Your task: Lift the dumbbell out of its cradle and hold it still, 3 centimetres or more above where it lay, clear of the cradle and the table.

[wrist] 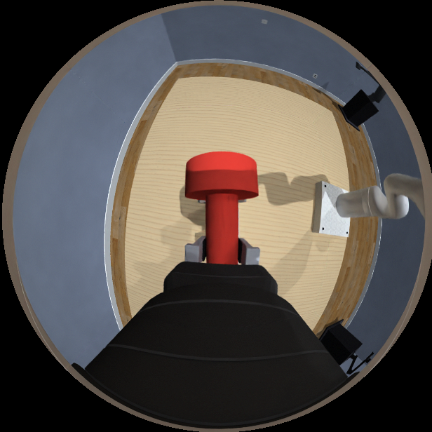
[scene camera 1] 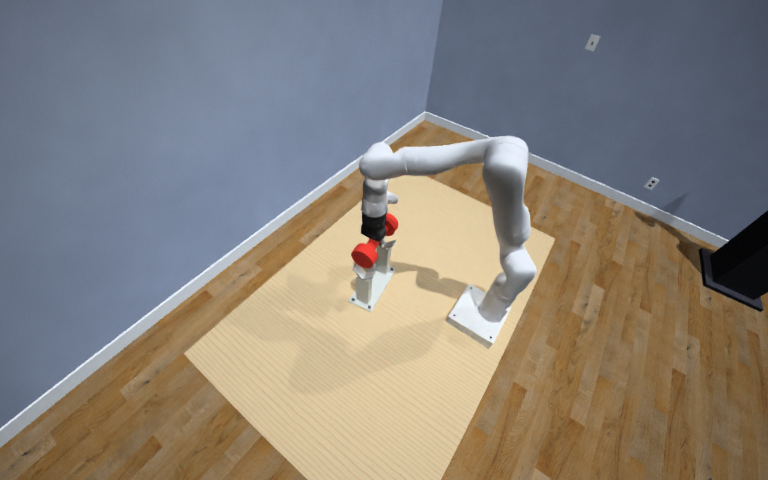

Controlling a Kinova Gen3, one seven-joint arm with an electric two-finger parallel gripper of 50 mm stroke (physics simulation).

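Pixels of known places: gripper, fingertip midpoint: (scene camera 1: 376, 241); arm's base, link origin: (scene camera 1: 490, 311).
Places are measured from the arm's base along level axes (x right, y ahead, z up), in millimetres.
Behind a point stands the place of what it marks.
The red dumbbell (scene camera 1: 364, 255) @(y 437, x -221, z 270 mm) (wrist: 222, 175) is up above the white cradle (scene camera 1: 364, 289) @(y 436, x -218, z 62 mm), roughly level, with its bar over the two posts. The notched tops of the posts show below it in the scene view, and a gap shows between the bar and the far post. The near head hides part of the near post's top. My gripper (scene camera 1: 376, 242) @(y 456, x -119, z 225 mm) (wrist: 221, 245) is shut on the dumbbell's bar between the two heads, with one finger on each side. In the wrist view the near part of the bar is hidden under the black gripper body.
The cradle's base plate stands on the pale wooden table top (scene camera 1: 362, 407) @(y 230, x -533, z -48 mm) (wrist: 225, 110). The arm's white base (scene camera 1: 472, 323) @(y 42, x -86, z 0 mm) (wrist: 325, 210) is bolted to the right of the cradle. A blue wall (scene camera 1: 198, 141) rises at the left. A black stand (scene camera 1: 741, 266) is at the far right.
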